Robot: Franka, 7 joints.
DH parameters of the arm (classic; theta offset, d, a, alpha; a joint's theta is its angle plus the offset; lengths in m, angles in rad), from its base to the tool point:
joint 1: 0 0.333 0 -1.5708
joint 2: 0 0 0 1.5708
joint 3: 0 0.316 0.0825 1.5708
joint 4: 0 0 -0.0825 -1.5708
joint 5: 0 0.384 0 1.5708
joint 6: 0 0 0.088 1.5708
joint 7: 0 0.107 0 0
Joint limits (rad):
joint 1: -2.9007..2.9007
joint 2: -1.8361..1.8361
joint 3: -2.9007..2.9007
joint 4: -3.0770..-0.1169
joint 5: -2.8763..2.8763
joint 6: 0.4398..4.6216
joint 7: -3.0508..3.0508
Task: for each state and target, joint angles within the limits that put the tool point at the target. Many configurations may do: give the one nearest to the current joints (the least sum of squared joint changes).
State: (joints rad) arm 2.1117 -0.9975 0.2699 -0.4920 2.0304 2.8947 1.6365
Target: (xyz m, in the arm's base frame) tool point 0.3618 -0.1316 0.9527
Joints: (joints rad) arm 2.3518 -1.2106 -0.1395 -1.0800 2.1617 3.4919 1.6365
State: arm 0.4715 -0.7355 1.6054 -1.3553 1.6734 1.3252 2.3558
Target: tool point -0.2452 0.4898 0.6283
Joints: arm 0.2159 -0.5299 1.2582 -1.7308 1.5193 1.1928 2.3558
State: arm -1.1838 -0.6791 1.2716 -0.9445 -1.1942 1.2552 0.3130
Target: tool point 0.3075 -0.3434 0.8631
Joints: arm -1.5427 -0.0582 0.9124 -1.1825 -1.1724 1.2285 0.3130
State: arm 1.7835 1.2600 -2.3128 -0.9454 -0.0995 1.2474 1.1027
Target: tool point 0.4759 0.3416 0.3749
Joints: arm 1.5906 1.6418 -1.7214 -1.4046 0.0568 1.0047 1.1027
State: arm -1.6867 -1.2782 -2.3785 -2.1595 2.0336 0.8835 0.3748
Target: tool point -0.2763 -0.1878 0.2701
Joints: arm -1.0781 -1.4084 -2.1385 -2.8616 1.8460 1.0672 0.3748
